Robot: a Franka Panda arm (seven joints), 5 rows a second.
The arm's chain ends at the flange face. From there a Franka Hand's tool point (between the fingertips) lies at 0.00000 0.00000 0.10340 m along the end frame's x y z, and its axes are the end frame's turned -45 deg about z.
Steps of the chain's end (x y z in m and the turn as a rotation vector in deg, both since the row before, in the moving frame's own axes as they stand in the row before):
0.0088, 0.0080, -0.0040, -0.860, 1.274, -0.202
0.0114, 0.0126, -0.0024, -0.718, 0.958, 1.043
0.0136, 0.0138, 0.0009, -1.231, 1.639, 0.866
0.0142, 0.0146, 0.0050, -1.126, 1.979, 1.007
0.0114, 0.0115, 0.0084, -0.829, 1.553, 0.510
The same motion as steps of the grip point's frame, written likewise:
0.0011, 0.0146, -0.0040, -1.509, 0.293, -0.202
-0.0006, 0.0191, -0.0024, -1.185, 0.170, 1.043
0.0004, 0.0230, 0.0008, -2.029, 0.288, 0.866
0.0008, 0.0243, 0.0049, -2.196, 0.603, 1.007
0.0008, 0.0192, 0.0084, -1.684, 0.512, 0.510

